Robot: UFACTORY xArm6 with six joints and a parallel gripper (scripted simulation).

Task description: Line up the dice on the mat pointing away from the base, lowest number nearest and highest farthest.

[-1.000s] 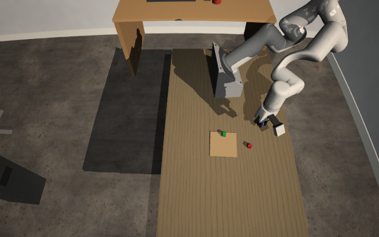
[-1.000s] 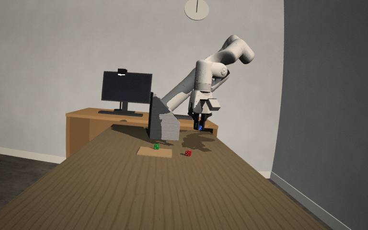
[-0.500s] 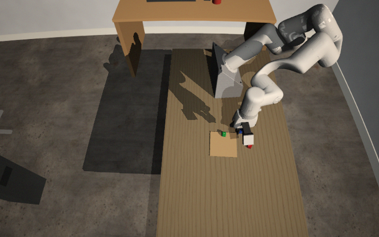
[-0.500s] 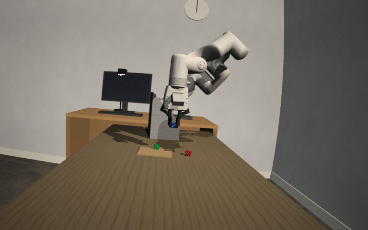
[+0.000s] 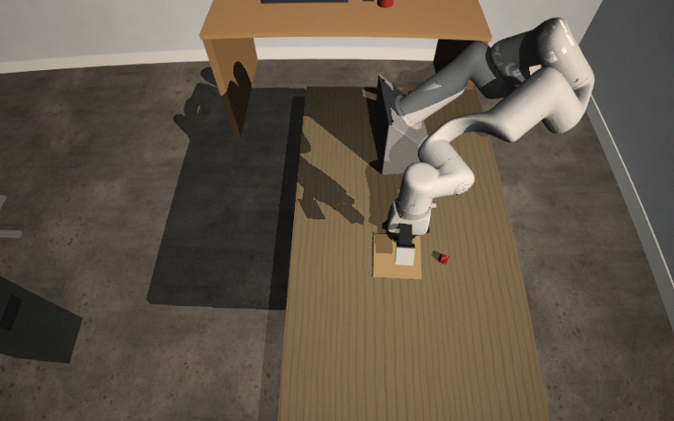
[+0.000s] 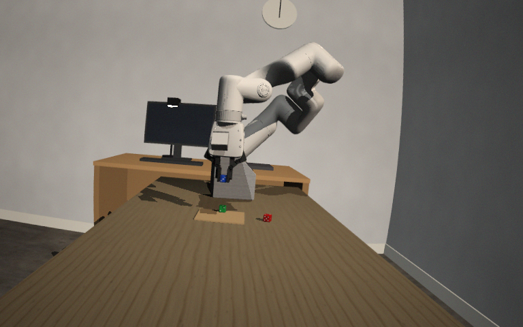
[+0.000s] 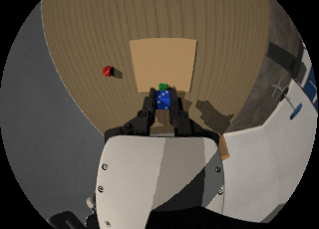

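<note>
My hand is 12 cm above the tan mat. Also, from my hand: red die (14 cm to the left, 12 cm below); green die (5 cm behind, 11 cm below); blue die (1 cm below).
</note>
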